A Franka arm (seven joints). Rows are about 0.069 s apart.
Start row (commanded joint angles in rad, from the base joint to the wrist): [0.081 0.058 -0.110 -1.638 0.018 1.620 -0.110]
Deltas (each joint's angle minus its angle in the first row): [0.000 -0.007 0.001 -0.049 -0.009 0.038 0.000]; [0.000 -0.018 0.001 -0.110 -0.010 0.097 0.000]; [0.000 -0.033 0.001 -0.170 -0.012 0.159 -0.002]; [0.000 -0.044 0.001 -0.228 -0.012 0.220 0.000]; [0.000 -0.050 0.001 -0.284 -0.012 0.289 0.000]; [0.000 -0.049 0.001 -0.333 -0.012 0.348 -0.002]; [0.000 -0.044 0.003 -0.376 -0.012 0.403 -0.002]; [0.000 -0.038 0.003 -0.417 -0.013 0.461 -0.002]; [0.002 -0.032 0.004 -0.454 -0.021 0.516 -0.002]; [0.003 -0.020 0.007 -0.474 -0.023 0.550 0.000]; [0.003 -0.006 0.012 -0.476 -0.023 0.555 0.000]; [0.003 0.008 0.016 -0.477 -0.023 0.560 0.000]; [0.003 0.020 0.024 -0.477 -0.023 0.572 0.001]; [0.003 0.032 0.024 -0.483 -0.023 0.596 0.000]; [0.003 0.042 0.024 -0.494 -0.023 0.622 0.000]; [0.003 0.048 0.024 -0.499 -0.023 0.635 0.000]
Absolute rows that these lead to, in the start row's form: [0.081 0.051 -0.109 -1.687 0.009 1.658 -0.110]; [0.081 0.040 -0.109 -1.748 0.008 1.717 -0.110]; [0.081 0.025 -0.109 -1.808 0.006 1.779 -0.112]; [0.081 0.014 -0.109 -1.866 0.006 1.840 -0.110]; [0.081 0.008 -0.109 -1.922 0.006 1.909 -0.110]; [0.081 0.009 -0.109 -1.971 0.006 1.968 -0.112]; [0.081 0.014 -0.107 -2.014 0.006 2.023 -0.112]; [0.081 0.020 -0.107 -2.055 0.005 2.081 -0.112]; [0.083 0.026 -0.106 -2.092 -0.003 2.136 -0.112]; [0.084 0.038 -0.103 -2.112 -0.005 2.170 -0.110]; [0.084 0.052 -0.098 -2.114 -0.005 2.175 -0.110]; [0.084 0.066 -0.094 -2.115 -0.005 2.180 -0.110]; [0.084 0.078 -0.086 -2.115 -0.005 2.192 -0.109]; [0.084 0.090 -0.086 -2.121 -0.005 2.216 -0.110]; [0.084 0.100 -0.086 -2.132 -0.005 2.242 -0.110]; [0.084 0.106 -0.086 -2.137 -0.005 2.255 -0.110]
